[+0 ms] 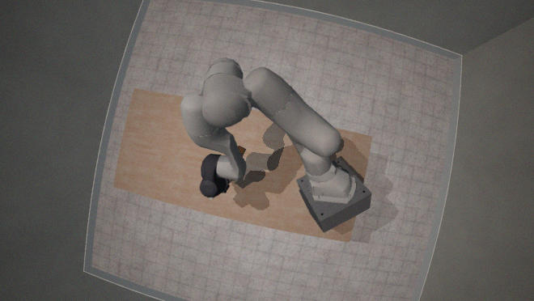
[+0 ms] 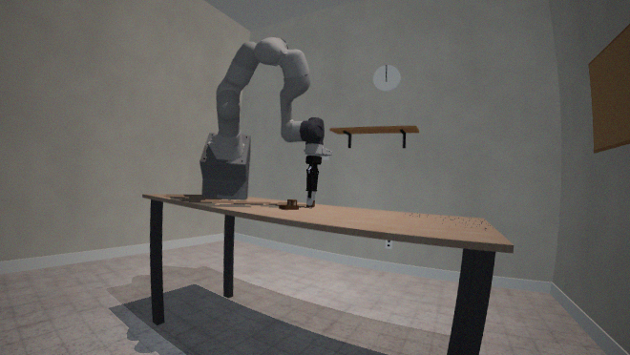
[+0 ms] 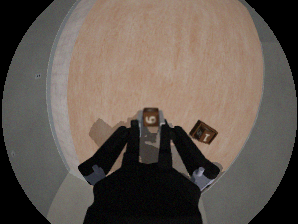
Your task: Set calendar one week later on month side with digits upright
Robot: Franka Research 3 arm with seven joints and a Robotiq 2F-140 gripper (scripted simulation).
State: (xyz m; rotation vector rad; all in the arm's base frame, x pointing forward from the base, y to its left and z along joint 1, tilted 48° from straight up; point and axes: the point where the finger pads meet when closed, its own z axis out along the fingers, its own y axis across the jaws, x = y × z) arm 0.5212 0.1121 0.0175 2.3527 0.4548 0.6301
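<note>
The calendar cube is 3 cm below my hand.
</note>
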